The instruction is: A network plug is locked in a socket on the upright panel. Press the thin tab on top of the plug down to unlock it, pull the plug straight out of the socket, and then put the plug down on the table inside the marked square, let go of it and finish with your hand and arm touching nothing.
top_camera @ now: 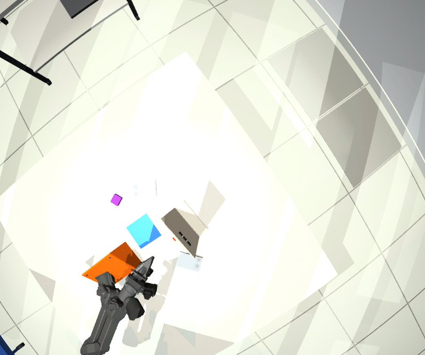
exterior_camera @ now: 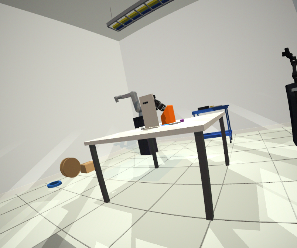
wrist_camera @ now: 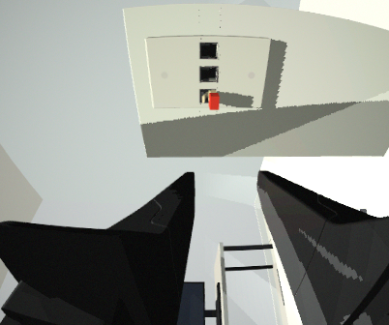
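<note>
The network plug is 12 cm ahead of my gripper tip and 3 cm to the left of it. Also, from my gripper tip: upright beige panel (14 cm ahead, 11 cm below, 2 cm to the left); then blue marked square (28 cm below, 8 cm to the left, 7 cm behind).
</note>
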